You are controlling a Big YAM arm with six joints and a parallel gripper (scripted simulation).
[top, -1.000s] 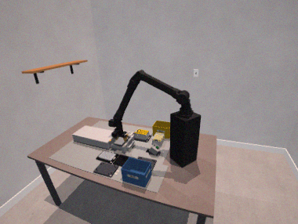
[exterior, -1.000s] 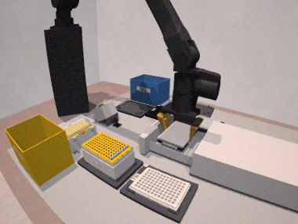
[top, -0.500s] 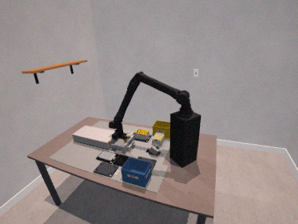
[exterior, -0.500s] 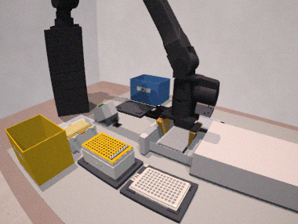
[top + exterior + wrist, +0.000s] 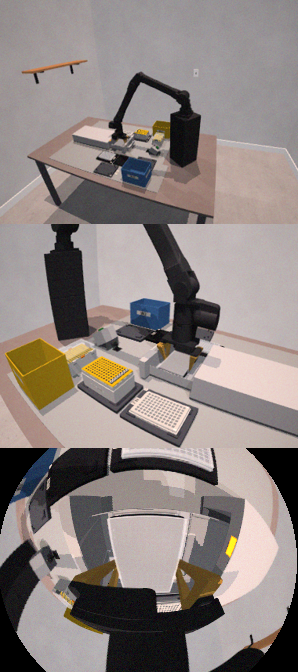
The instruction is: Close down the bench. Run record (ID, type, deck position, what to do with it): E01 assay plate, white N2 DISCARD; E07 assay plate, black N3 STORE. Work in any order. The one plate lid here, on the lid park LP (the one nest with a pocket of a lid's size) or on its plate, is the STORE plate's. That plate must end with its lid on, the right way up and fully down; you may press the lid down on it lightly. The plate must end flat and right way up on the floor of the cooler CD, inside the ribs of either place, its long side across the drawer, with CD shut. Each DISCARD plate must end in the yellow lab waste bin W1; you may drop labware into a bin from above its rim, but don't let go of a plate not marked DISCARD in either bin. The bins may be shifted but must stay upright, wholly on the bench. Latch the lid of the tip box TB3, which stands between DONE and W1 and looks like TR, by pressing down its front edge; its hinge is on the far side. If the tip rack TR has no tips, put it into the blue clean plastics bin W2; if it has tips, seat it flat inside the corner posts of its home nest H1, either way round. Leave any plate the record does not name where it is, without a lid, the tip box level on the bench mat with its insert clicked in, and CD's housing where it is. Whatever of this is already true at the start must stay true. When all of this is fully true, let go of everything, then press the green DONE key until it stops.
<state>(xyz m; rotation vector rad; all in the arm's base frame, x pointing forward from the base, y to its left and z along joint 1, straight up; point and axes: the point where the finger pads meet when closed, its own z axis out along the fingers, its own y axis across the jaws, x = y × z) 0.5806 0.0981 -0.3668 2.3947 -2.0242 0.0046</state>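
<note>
The black plate lies right at my hand. Also, from my hand: cooler drawer: 3 cm ahead, 1 cm to the left, 1 cm below; then plate lid: right at my hand; then tip rack TR: 21 cm to the right, 10 cm behind, 2 cm above.
</note>
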